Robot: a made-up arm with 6 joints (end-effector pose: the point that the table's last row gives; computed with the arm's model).
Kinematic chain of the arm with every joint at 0, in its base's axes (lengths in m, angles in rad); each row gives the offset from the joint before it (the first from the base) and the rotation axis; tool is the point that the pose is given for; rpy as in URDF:
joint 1: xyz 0 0 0.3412 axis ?
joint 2: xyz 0 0 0 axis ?
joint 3: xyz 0.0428 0 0.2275 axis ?
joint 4: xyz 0.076 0 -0.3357 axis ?
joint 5: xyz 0 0 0 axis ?
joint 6: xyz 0.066 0 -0.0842 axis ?
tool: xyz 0 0 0 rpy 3.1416 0 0
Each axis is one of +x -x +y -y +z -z.
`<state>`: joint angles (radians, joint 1 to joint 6).
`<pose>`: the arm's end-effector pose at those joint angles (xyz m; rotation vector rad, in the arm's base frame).
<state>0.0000 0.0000 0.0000 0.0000 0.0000 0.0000</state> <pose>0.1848 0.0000 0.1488 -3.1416 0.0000 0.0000</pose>
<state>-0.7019 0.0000 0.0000 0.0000 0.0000 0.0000</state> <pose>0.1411 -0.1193 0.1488 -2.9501 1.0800 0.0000</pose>
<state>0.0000 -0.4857 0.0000 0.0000 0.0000 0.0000</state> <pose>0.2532 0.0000 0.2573 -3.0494 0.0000 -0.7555</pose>
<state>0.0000 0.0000 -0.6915 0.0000 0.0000 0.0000</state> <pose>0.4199 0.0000 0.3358 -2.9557 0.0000 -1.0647</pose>
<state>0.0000 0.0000 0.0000 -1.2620 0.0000 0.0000</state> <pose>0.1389 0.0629 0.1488 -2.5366 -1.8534 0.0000</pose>
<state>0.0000 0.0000 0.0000 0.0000 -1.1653 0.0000</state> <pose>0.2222 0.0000 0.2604 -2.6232 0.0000 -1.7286</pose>
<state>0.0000 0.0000 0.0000 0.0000 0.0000 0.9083</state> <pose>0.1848 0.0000 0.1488 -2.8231 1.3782 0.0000</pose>
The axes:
joint 1: +z
joint 2: +y
joint 3: +y
joint 4: -z
joint 5: +y
joint 6: -z

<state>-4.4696 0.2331 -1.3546 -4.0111 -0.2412 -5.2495</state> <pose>-0.0495 0.4673 0.3977 -1.6159 1.6686 0.9029</pose>
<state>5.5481 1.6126 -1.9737 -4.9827 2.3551 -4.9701</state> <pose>0.3536 -0.1817 0.0036 -0.2953 1.1139 2.0700</pose>
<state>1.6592 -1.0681 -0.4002 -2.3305 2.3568 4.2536</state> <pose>0.0628 0.1638 0.6036 0.4265 0.9076 -0.6944</pose>
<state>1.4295 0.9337 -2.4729 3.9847 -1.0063 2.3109</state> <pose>-0.0036 0.5392 0.4371 -1.2000 -1.8463 -0.2831</pose>
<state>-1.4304 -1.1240 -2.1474 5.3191 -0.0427 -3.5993</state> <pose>0.0068 0.3598 0.8766 -0.0514 -0.2219 -2.8463</pose>
